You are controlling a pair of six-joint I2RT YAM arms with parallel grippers.
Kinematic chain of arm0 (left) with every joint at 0, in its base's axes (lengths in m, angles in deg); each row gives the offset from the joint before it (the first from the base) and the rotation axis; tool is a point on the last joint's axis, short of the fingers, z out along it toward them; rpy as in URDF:
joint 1: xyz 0 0 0.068 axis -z
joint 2: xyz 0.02 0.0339 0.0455 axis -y
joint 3: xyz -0.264 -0.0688 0 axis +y
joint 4: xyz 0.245 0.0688 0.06 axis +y
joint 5: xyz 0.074 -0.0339 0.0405 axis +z
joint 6: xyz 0.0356 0 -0.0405 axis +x
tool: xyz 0 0 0 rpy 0 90 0
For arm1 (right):
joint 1: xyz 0 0 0.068 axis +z
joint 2: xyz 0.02 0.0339 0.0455 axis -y
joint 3: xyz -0.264 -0.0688 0 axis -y
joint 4: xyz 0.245 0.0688 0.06 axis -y
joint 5: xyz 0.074 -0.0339 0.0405 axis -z
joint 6: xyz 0.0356 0 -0.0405 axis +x
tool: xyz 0 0 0 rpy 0 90 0
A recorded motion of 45 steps. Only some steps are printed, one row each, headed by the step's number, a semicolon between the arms.
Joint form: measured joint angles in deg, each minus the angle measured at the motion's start. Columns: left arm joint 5, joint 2, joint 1, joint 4, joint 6, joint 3; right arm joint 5, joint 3, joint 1, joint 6, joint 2, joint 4.
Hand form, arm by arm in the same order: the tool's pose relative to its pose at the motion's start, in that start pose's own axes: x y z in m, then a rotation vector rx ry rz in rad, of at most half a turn. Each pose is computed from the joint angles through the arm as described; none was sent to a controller.
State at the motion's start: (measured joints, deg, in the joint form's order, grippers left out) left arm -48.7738 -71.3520 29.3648 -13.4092 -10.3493 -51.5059; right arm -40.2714 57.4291 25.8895 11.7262 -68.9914 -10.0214
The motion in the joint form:
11: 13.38 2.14 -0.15 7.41 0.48 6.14; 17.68 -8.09 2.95 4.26 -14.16 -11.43
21: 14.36 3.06 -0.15 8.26 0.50 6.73; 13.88 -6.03 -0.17 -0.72 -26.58 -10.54
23: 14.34 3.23 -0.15 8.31 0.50 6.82; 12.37 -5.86 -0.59 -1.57 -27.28 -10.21
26: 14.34 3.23 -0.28 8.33 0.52 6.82; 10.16 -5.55 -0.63 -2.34 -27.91 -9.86
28: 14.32 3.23 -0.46 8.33 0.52 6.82; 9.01 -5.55 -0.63 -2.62 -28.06 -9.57
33: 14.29 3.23 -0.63 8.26 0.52 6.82; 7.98 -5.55 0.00 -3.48 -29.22 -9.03
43: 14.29 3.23 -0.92 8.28 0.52 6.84; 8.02 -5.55 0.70 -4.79 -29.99 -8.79
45: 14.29 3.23 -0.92 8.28 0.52 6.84; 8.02 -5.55 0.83 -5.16 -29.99 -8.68
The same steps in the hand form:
11: 0.0416 0.0078 -0.0090 -0.2576 0.1042 -0.1259; 0.1072 -0.0584 0.0501 0.3764 0.4436 0.3518
21: 0.0435 0.0058 -0.0117 -0.2757 0.1091 -0.1304; 0.1358 -0.1008 0.0714 0.3522 0.5711 0.4045
23: 0.0436 0.0053 -0.0121 -0.2752 0.1087 -0.1300; 0.1366 -0.1036 0.0722 0.3274 0.5715 0.4045
26: 0.0435 0.0057 -0.0125 -0.2774 0.1084 -0.1303; 0.1366 -0.1042 0.0744 0.2861 0.5706 0.4032
28: 0.0434 0.0063 -0.0131 -0.2800 0.1074 -0.1308; 0.1367 -0.1041 0.0752 0.2648 0.5682 0.4030
33: 0.0432 0.0068 -0.0137 -0.2821 0.1056 -0.1305; 0.1412 -0.1040 0.0801 0.2369 0.5832 0.3940
43: 0.0431 0.0078 -0.0146 -0.2870 0.1046 -0.1318; 0.1448 -0.1030 0.0840 0.2236 0.5993 0.3702
45: 0.0431 0.0078 -0.0146 -0.2870 0.1046 -0.1318; 0.1447 -0.1025 0.0846 0.2199 0.5995 0.3615

